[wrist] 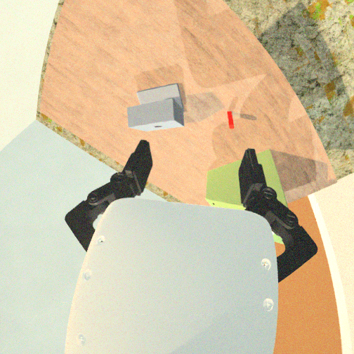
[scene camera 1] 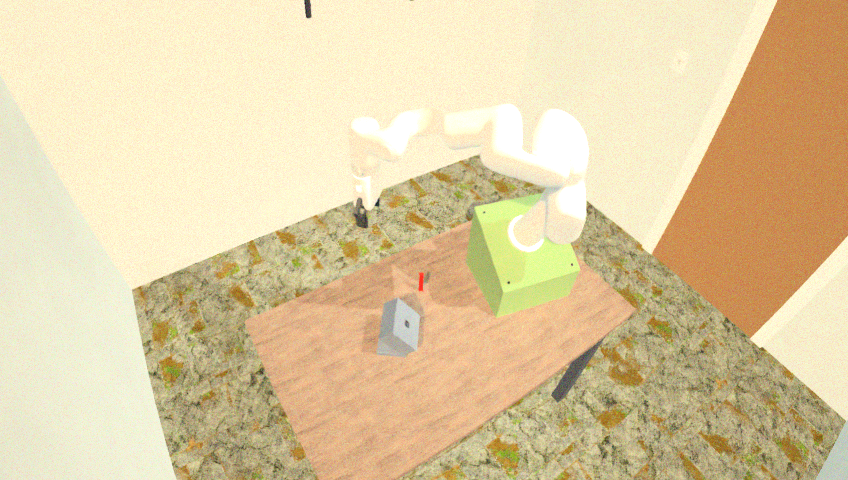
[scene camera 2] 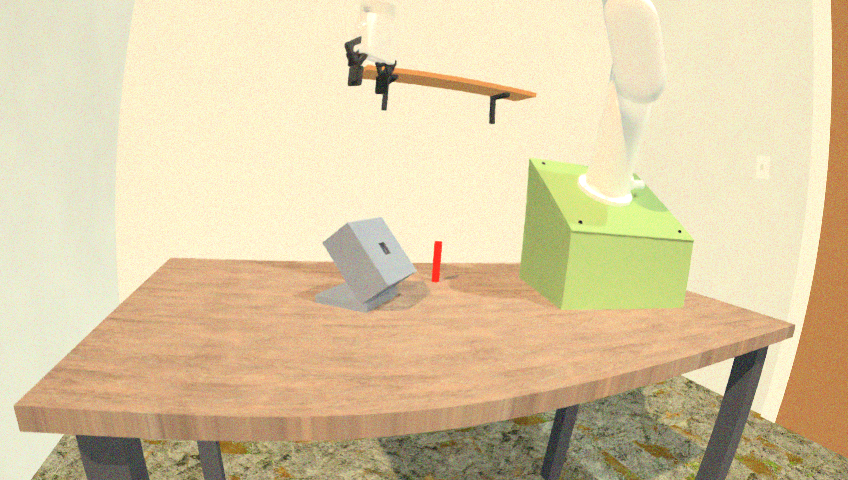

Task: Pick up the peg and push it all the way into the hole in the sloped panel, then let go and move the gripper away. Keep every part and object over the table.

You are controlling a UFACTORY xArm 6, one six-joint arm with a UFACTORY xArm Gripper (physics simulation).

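Places are measured from the arm's base along level axes (x ahead, y left, z up), in metres.
Pixels of known places: gripper, fingertip midpoint: (scene camera 1: 368, 215) (scene camera 2: 368, 89); arm's base, link origin: (scene camera 1: 525, 234) (scene camera 2: 604, 191).
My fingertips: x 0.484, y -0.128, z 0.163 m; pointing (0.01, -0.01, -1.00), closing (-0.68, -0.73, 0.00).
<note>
For each thing: its top centre in the pictures, then the offset to it from my fingertips. Level surfaces: height alone.
- red peg, top centre: (scene camera 2: 438, 241) (scene camera 1: 421, 274) dz -0.295, dx -0.157, dy +0.034 m
- table, surface height: dz -0.375 m
- grey sloped panel, top centre: (scene camera 2: 371, 219) (scene camera 1: 398, 315) dz -0.243, dx -0.004, dy +0.180 m
The red peg (scene camera 1: 421, 281) (scene camera 2: 436, 261) (wrist: 230, 120) stands upright on the table (scene camera 1: 333, 380) (scene camera 2: 267, 356) (wrist: 100, 60), near its back edge. The grey sloped panel (scene camera 1: 410, 337) (scene camera 2: 395, 264) (wrist: 155, 114) stands on a flat base to the left of the peg in both scene views. Its small dark square hole (scene camera 1: 407, 324) (scene camera 2: 384, 248) (wrist: 158, 126) is empty. My gripper (scene camera 1: 369, 215) (scene camera 2: 367, 88) (wrist: 195, 155) is open and empty, high above table height and well away from the peg and the panel.
A large green box (scene camera 1: 535, 296) (scene camera 2: 624, 270) (wrist: 225, 185) carries the arm's base at the right of the table in the scene views. A wooden wall shelf (scene camera 2: 452, 81) on black brackets shows behind the gripper in scene camera 2.
</note>
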